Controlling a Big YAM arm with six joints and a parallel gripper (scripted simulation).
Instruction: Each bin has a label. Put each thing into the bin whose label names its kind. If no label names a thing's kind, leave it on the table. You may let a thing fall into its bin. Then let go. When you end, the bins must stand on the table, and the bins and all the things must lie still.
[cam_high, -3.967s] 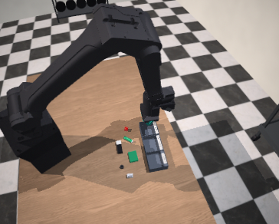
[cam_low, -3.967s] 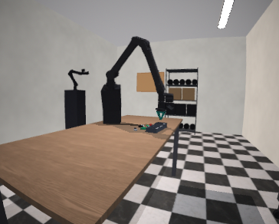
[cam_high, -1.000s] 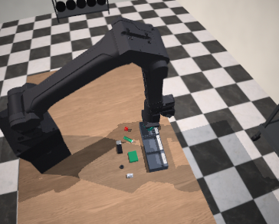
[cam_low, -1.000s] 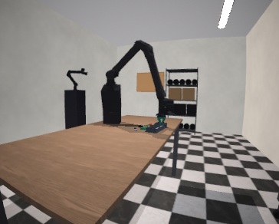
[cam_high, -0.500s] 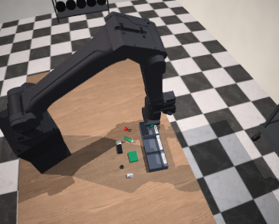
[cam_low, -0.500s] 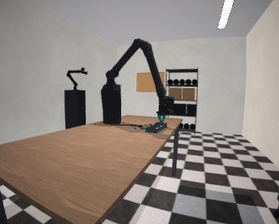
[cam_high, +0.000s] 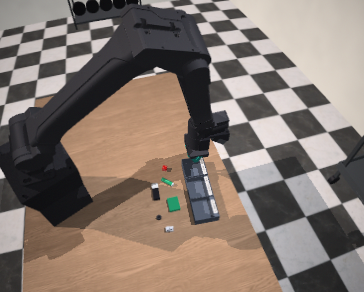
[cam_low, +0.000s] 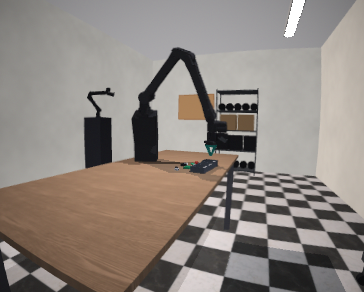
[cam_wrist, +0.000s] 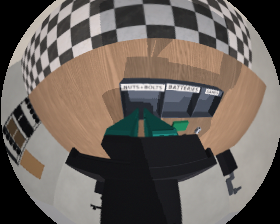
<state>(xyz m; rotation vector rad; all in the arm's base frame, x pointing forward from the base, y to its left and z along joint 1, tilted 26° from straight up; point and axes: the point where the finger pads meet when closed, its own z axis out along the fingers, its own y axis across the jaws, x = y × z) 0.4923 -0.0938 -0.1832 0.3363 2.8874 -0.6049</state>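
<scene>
My hand is 100 mm past the red die, 60 mm to the right of it and 70 mm above it. From my hand the other things lie so: green battery 120 mm behind, 70 mm below; bin row 30 mm behind, 80 mm to the right, 60 mm below; flat green square 130 mm behind, 90 mm to the right, 70 mm below.
</scene>
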